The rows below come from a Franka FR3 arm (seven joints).
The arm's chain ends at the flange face. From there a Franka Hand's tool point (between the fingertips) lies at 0.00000 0.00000 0.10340 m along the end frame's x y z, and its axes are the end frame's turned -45 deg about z.
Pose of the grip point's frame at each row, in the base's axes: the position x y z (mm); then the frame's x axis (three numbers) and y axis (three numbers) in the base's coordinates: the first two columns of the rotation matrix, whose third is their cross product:
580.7 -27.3 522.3 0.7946 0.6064 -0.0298 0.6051 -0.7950 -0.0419
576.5 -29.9 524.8 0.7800 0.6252 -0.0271 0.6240 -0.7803 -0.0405
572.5 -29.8 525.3 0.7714 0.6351 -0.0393 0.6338 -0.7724 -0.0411
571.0 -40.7 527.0 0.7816 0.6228 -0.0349 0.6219 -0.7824 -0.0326
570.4 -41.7 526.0 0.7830 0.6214 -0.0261 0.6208 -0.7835 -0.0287
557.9 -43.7 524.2 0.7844 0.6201 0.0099 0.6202 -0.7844 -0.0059
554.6 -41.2 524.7 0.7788 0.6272 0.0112 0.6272 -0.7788 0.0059
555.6 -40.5 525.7 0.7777 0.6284 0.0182 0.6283 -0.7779 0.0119
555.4 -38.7 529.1 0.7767 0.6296 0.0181 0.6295 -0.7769 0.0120
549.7 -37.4 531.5 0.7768 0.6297 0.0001 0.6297 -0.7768 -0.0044
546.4 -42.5 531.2 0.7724 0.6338 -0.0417 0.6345 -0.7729 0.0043
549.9 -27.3 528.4 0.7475 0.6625 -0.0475 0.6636 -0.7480 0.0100
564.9 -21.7 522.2 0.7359 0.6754 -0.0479 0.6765 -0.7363 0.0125
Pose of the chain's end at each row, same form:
585.8 -28.9 625.6 0.9897 -0.1334 -0.0507 -0.1340 -0.9909 -0.0086
581.3 -31.4 628.1 0.9928 -0.1097 -0.0478 -0.1103 -0.9938 -0.0095
578.3 -30.5 628.5 0.9936 -0.0971 -0.0569 -0.0973 -0.9953 -0.0013
575.9 -41.1 630.3 0.9924 -0.1129 -0.0477 -0.1129 -0.9936 0.0016
574.4 -42.3 629.3 0.9926 -0.1146 -0.0387 -0.1147 -0.9934 -0.0018
557.5 -44.8 627.6 0.9932 -0.1162 0.0028 -0.1161 -0.9931 -0.0112
553.3 -41.5 628.1 0.9942 -0.1072 0.0121 -0.1072 -0.9942 -0.0037
553.4 -40.7 629.1 0.9942 -0.1057 0.0213 -0.1056 -0.9944 -0.0045
553.2 -38.9 632.5 0.9943 -0.1042 0.0213 -0.1041 -0.9945 -0.0043
550.0 -37.8 634.9 0.9945 -0.1040 -0.0030 -0.1040 -0.9945 -0.0032
549.5 -39.4 634.5 0.9948 -0.0984 -0.0264 -0.0975 -0.9947 0.0325
552.9 -23.3 631.7 0.9978 -0.0605 -0.0265 -0.0593 -0.9974 0.0407
567.7 -17.4 625.5 0.9987 -0.0431 -0.0250 -0.0420 -0.9982 0.0427

